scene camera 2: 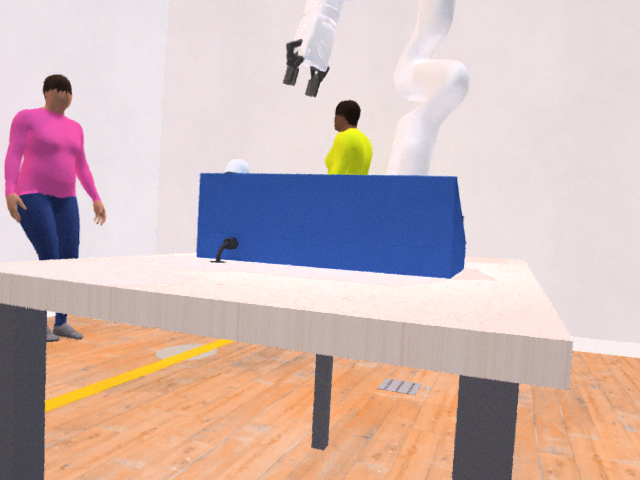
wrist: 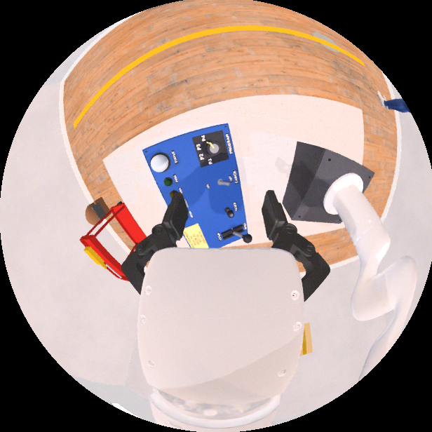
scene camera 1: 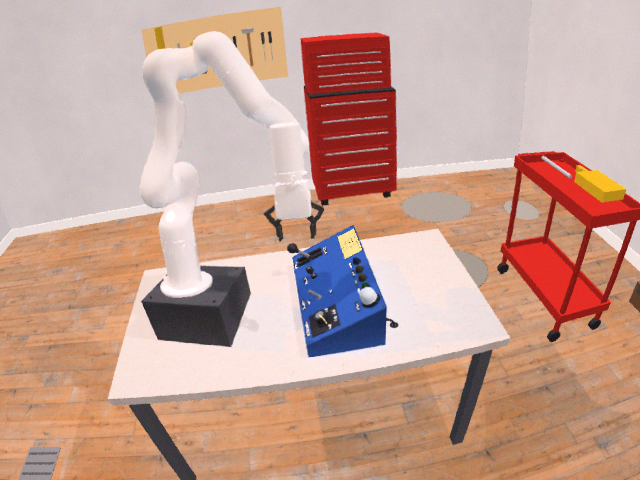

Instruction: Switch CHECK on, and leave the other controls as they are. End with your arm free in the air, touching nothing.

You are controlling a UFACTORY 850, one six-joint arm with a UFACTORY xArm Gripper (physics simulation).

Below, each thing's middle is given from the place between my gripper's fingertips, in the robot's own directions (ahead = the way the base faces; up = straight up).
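I can see the blue control panel [scene camera 2: 395, 224], and it is 29 cm below my hand, 15 cm ahead of it and 13 cm to the left of it.
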